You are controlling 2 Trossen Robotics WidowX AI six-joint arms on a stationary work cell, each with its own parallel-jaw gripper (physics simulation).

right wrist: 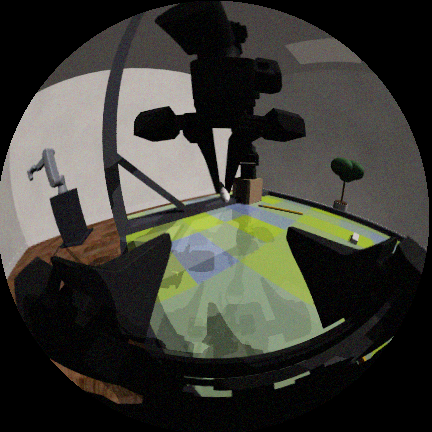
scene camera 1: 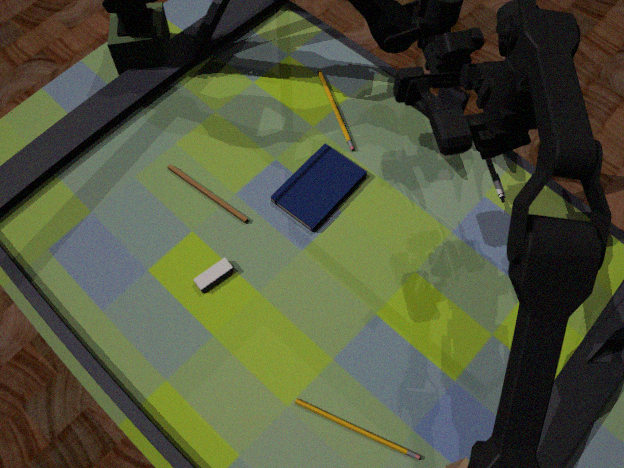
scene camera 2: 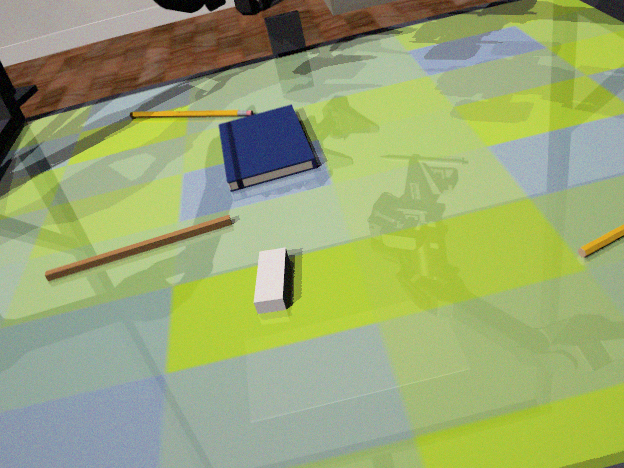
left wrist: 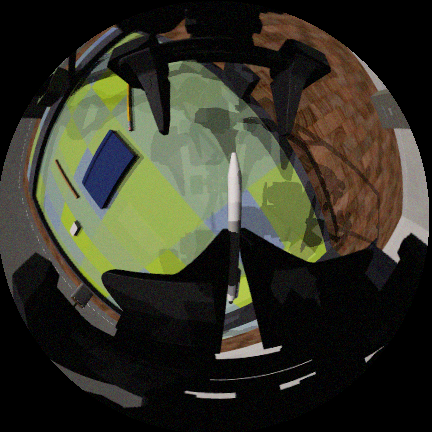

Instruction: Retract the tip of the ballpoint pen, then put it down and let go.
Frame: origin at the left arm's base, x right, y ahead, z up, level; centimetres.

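Seen in the pictures: left gripper, fingertip midpoint: (right wrist: 222,193) (scene camera 1: 485,156) (left wrist: 233,233); right gripper, fingertip midpoint: (right wrist: 230,236) (left wrist: 226,129); left arm's base, origin of the base link: (right wrist: 247,177); right arm's base, origin of the base link: (scene camera 1: 135,22).
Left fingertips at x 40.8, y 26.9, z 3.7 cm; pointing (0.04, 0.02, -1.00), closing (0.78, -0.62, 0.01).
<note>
Offsets run from my left fingertips to a thing's top centre.
The ballpoint pen {dx -0.7, dy -1.0, dz +1.2 cm} (scene camera 1: 495,181) (left wrist: 234,197) (right wrist: 225,194), white with a dark middle, is held above the table at the right in scene camera 1. My left gripper (left wrist: 233,233) (right wrist: 222,193) is shut on its middle. In the left wrist view the pen's tapered white end points up the picture, toward my right gripper; the end with a small dark knob is low between the fingers. I cannot tell whether a writing tip sticks out. My right gripper (left wrist: 226,129) (right wrist: 230,236) is open and empty, its fingers apart beyond the tapered end. The pen does not show in scene camera 2.
A blue notebook {dx -13.3, dy +20.2, dz -13.0 cm} (scene camera 1: 320,187) (scene camera 2: 267,146) (left wrist: 109,170) lies mid-table. A yellow pencil {dx +1.2, dy +28.7, dz -13.5 cm} (scene camera 1: 336,110) (scene camera 2: 186,114) lies behind it, another pencil {dx -39.8, dy -9.1, dz -13.5 cm} (scene camera 1: 357,429) at the front, a brown stick {dx -26.3, dy +33.7, dz -13.5 cm} (scene camera 1: 207,193) (scene camera 2: 141,247) and a white eraser {dx -36.1, dy +22.2, dz -13.0 cm} (scene camera 1: 213,274) (scene camera 2: 270,277) at the left in scene camera 1.
</note>
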